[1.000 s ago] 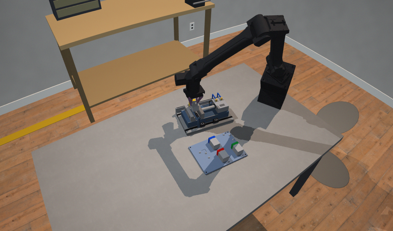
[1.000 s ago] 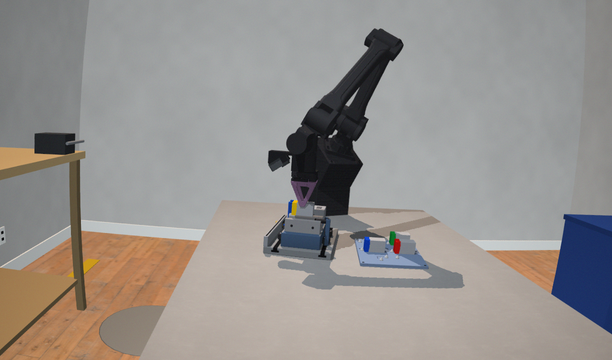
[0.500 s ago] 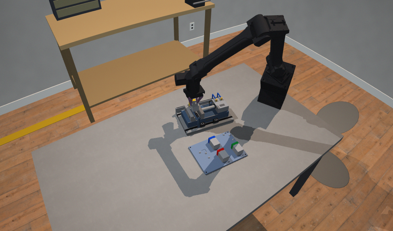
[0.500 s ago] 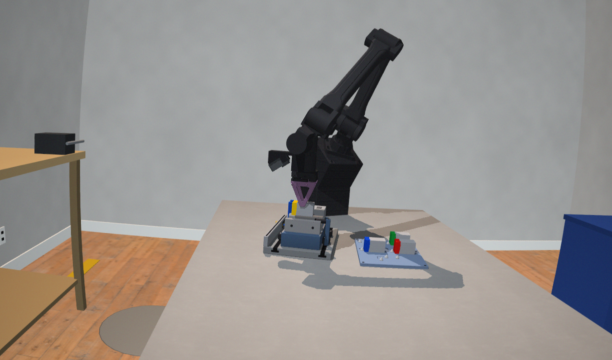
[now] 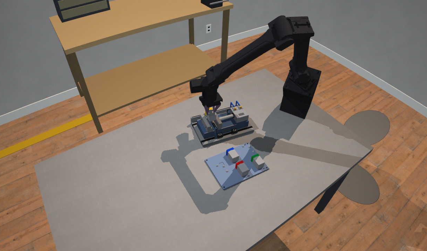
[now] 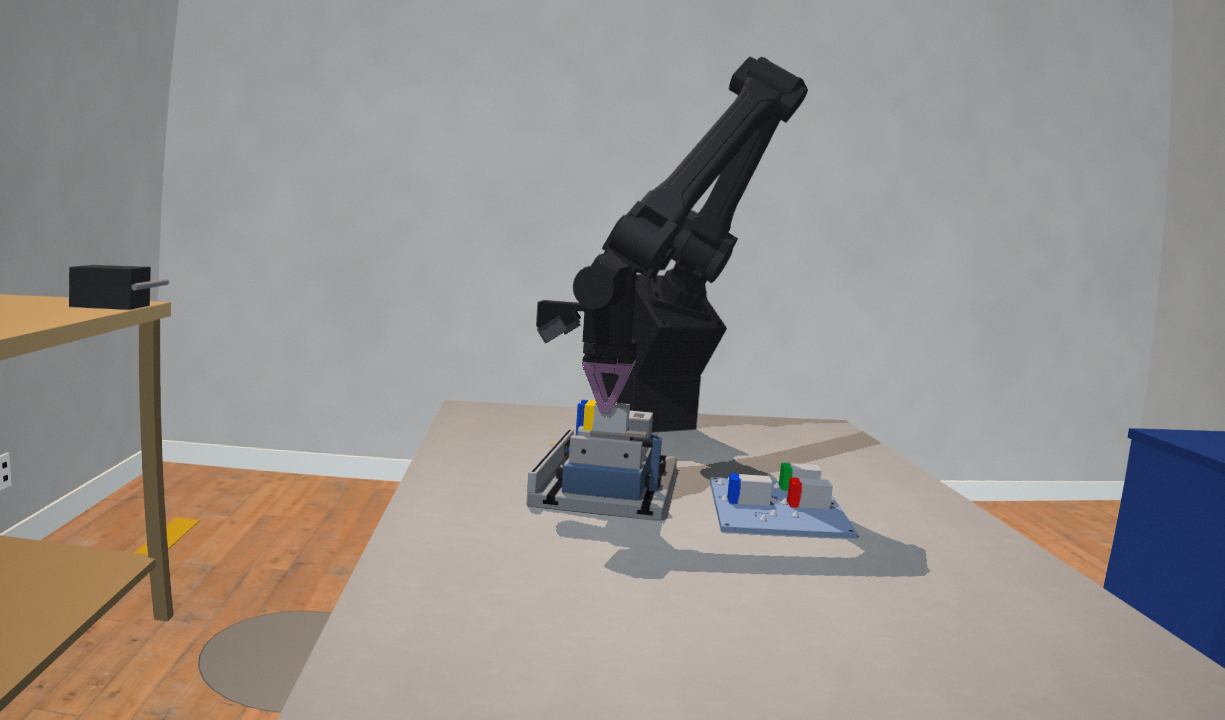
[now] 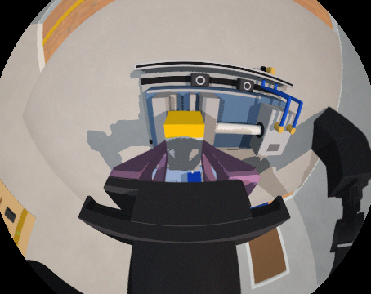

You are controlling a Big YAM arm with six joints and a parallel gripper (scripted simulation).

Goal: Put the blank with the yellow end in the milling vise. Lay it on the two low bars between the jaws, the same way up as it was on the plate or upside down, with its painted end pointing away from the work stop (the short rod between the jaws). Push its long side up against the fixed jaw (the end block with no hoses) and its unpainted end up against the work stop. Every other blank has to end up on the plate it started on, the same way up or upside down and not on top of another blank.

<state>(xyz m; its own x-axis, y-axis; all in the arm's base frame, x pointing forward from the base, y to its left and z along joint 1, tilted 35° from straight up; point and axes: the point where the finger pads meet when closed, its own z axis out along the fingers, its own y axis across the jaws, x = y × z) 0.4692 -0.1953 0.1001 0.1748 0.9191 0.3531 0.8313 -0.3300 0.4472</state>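
The yellow-ended blank is 2 cm below my hand. Round my hand: blue plate (26 cm to the left, 14 cm below, 2 cm ahead); then blue-ended blank (22 cm to the left, 11 cm below, 2 cm ahead); then red-ended blank (31 cm to the left, 11 cm below, 3 cm ahead).
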